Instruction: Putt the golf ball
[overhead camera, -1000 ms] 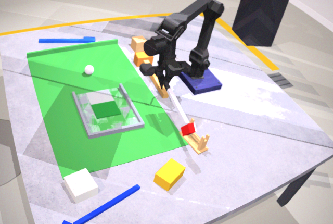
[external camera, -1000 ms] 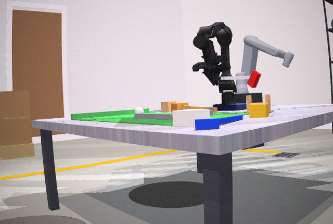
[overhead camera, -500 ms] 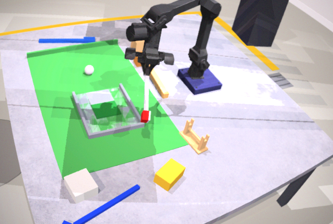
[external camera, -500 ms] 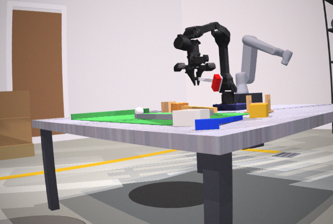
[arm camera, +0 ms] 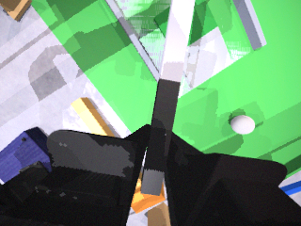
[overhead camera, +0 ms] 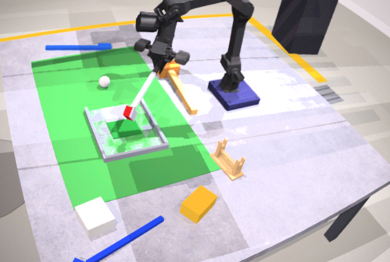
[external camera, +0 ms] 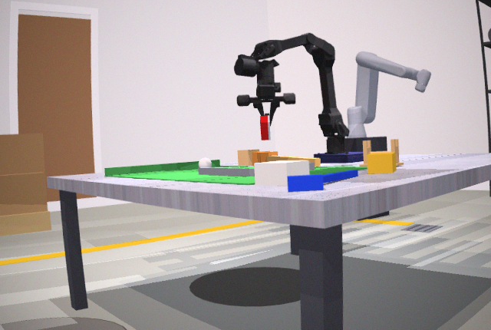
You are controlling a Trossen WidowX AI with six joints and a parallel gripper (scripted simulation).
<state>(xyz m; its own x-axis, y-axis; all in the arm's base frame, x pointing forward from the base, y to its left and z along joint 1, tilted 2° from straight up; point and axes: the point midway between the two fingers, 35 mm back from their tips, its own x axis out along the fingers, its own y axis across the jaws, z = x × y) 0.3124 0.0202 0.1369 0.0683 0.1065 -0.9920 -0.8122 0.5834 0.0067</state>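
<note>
The tan block lies 110 mm behind my gripper tip, 310 mm to the right of it and 110 mm below it. Round my gripper tip: red putter 60 mm ahead, 100 mm to the left, 10 mm above; white golf ball 170 mm ahead, 120 mm to the right, 110 mm below; wooden putter stand 160 mm behind, 340 mm to the left, 100 mm below.
</note>
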